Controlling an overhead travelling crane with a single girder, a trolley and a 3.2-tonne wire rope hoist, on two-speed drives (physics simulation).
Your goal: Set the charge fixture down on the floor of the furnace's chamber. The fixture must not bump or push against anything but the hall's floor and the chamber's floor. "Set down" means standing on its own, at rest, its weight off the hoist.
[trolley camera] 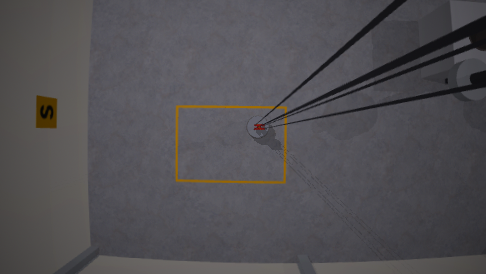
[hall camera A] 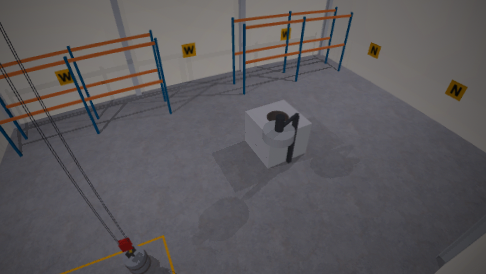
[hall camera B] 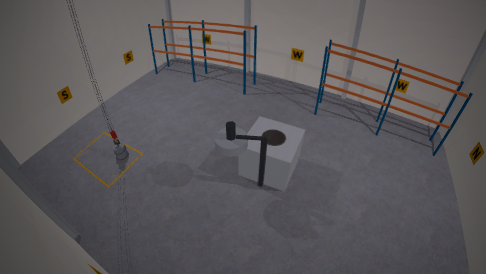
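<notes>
The charge fixture (hall camera A: pixel 138 262) (hall camera B: pixel 121 152) (trolley camera: pixel 252 131), a small grey round body, is upright inside the yellow floor rectangle (hall camera A: pixel 100 260) (hall camera B: pixel 91 173) (trolley camera: pixel 176 145). Its shadow begins right beside it; whether it touches the floor I cannot tell. My hook (hall camera A: pixel 130 252) (hall camera B: pixel 117 142) under the red block (hall camera A: pixel 125 244) (hall camera B: pixel 114 135) (trolley camera: pixel 259 127) is at the fixture's top and holds it. The furnace (hall camera A: pixel 255 135) (hall camera B: pixel 275 165) (trolley camera: pixel 435 40) is a pale box with a dark round opening (hall camera A: pixel 275 116) (hall camera B: pixel 274 137) in its top. The chamber's floor is hidden.
The round grey lid (hall camera A: pixel 280 139) (hall camera B: pixel 227 145) (trolley camera: pixel 465 85) is swung aside from the opening, on a dark arm and post (hall camera A: pixel 290 147) (hall camera B: pixel 261 165) beside the furnace. Two blue and orange racks (hall camera A: pixel 244 60) (hall camera B: pixel 244 65) stand along the W wall. The ropes run up at a slant.
</notes>
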